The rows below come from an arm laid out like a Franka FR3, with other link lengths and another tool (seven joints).
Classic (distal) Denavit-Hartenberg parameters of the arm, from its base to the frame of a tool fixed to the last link. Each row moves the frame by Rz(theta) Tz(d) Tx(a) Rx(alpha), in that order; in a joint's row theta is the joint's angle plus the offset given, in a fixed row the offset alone. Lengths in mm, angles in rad.
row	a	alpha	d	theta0
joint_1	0	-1.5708	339.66	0
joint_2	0	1.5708	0	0
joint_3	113.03	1.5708	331.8	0
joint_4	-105.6	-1.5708	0	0
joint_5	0	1.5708	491.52	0
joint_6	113.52	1.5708	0	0
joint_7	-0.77	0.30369	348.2	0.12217
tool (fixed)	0	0	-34.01	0
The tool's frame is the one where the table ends.
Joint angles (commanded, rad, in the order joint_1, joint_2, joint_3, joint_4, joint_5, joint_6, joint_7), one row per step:
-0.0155 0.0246 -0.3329 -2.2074 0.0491 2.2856 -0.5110
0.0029 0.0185 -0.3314 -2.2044 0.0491 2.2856 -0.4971
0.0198 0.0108 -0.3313 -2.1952 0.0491 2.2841 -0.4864
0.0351 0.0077 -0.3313 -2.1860 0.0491 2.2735 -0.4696
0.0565 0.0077 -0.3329 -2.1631 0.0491 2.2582 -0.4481
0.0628 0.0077 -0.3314 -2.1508 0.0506 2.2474 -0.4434
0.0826 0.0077 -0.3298 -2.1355 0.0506 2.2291 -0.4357
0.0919 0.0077 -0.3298 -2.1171 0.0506 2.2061 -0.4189
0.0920 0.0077 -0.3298 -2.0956 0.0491 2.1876 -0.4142
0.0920 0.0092 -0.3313 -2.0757 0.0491 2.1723 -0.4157
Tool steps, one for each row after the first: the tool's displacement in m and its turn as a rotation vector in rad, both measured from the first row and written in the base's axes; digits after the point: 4 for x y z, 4 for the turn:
0.0073 0.0128 0.0058 -0.0001 -0.0088 0.0061
0.0166 0.0230 0.0163 -0.0016 -0.0237 0.0125
0.0217 0.0332 0.0224 0.0007 -0.0255 0.0114
0.0321 0.0452 0.0341 0.0008 -0.0327 0.0105
0.0364 0.0503 0.0400 0.0024 -0.0345 0.0132
0.0422 0.0652 0.0467 0.0047 -0.0317 0.0276
0.0455 0.0717 0.0548 0.0079 -0.0272 0.0211
0.0498 0.0707 0.0654 0.0067 -0.0298 0.0181
0.0537 0.0688 0.0745 0.0057 -0.0329 0.0188

